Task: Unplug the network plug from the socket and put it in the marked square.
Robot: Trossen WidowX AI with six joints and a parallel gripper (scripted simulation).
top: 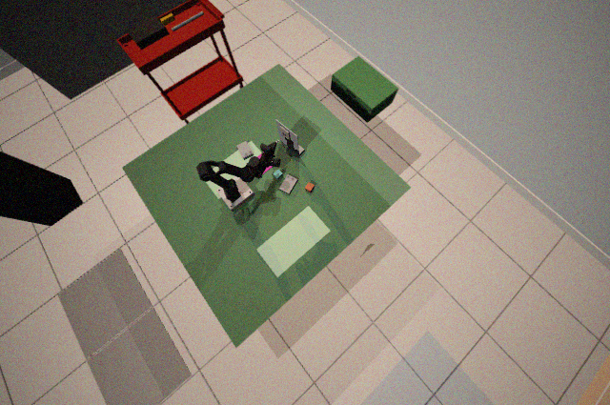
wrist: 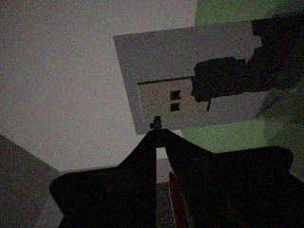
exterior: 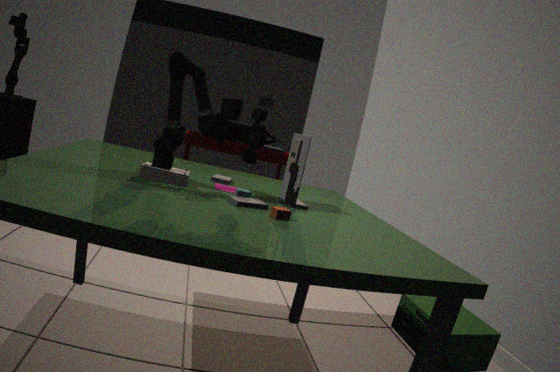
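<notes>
Right now the magenta marked square is 11 cm behind my gripper tip, 5 cm to the left of it and 21 cm below it. From my gripper tip the other things lie so: grey network plug 1 cm ahead; then teal block 8 cm behind, 8 cm to the right, 19 cm below; then grey panel 10 cm ahead, 2 cm to the left, 10 cm below.
</notes>
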